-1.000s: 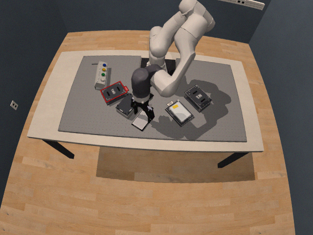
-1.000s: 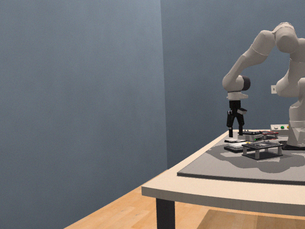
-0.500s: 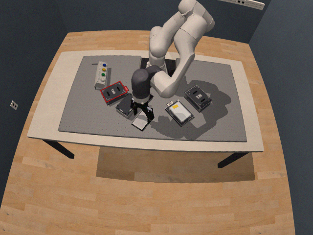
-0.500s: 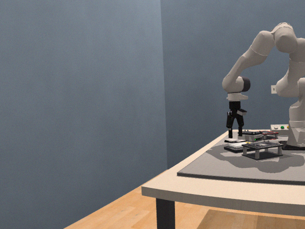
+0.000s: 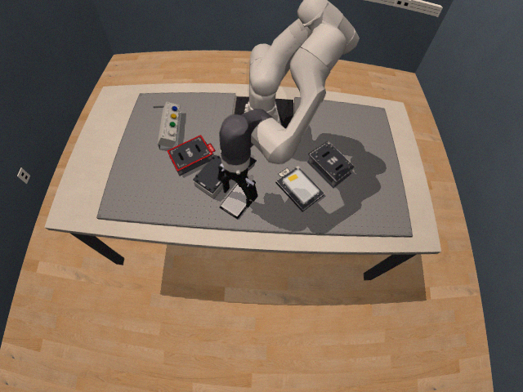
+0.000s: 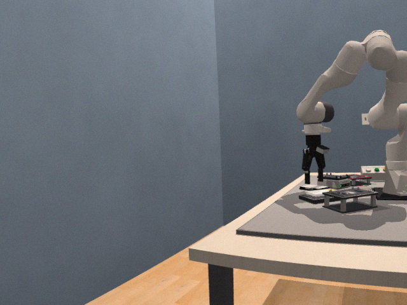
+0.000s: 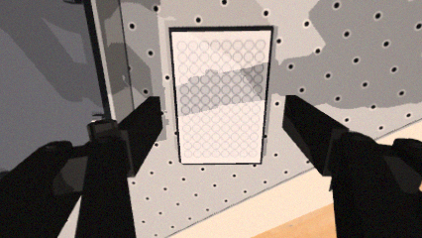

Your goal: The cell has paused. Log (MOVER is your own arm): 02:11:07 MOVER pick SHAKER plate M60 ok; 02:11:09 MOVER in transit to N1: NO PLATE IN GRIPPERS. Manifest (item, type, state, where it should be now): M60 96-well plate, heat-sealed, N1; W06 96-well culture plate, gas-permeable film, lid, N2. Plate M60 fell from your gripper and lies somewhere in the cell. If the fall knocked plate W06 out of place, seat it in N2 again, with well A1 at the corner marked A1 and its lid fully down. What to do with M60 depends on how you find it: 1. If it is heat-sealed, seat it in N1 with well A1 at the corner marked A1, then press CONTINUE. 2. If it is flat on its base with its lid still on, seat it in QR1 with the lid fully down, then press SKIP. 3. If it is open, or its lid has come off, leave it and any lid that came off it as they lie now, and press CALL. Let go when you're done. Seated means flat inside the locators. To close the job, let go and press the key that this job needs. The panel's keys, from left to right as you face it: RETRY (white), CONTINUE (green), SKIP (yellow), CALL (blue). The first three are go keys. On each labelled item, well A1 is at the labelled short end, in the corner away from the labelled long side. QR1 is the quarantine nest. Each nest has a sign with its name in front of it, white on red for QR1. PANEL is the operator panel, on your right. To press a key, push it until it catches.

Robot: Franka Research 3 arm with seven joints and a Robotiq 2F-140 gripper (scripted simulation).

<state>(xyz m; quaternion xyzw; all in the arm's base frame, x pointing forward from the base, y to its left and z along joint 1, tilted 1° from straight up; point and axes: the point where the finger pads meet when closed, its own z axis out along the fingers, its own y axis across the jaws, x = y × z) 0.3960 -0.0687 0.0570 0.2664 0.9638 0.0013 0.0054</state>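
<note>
My hand is 50 mm above the plate M60. Round my hand: plate W06: 70 mm behind, 240 mm to the left, 30 mm below; shaker block: 60 mm behind, 110 mm to the right; A1 mark: 280 mm behind, 370 mm to the left.
</note>
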